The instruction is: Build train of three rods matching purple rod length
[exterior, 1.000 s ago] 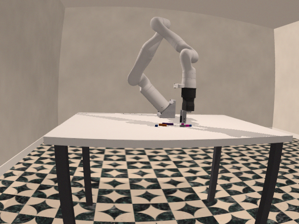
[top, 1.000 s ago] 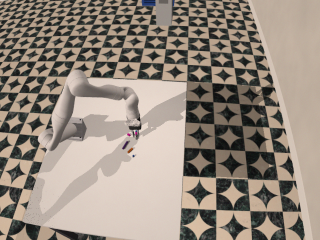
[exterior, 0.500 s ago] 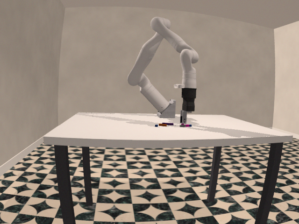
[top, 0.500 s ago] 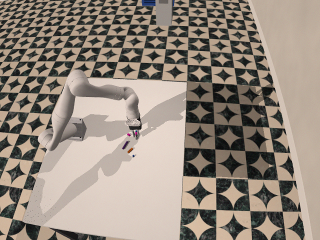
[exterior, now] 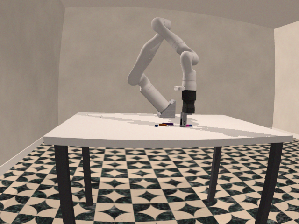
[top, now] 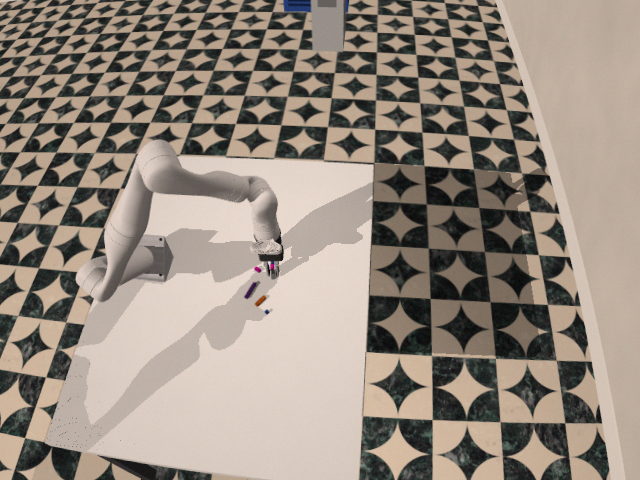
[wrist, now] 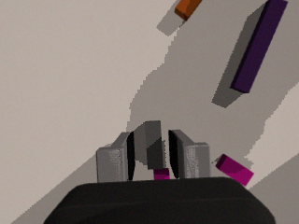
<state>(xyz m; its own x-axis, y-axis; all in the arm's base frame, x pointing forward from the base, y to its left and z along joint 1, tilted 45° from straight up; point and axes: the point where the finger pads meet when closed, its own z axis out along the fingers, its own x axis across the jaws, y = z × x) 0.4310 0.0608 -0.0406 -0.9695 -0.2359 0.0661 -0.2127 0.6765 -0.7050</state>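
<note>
Right now my hand is 20 mm above the grey rod. The rest, counted from my hand: purple rod 60 mm behind, 70 mm to the right, 20 mm below; orange rod 10 mm behind, 100 mm to the right, 20 mm below.
</note>
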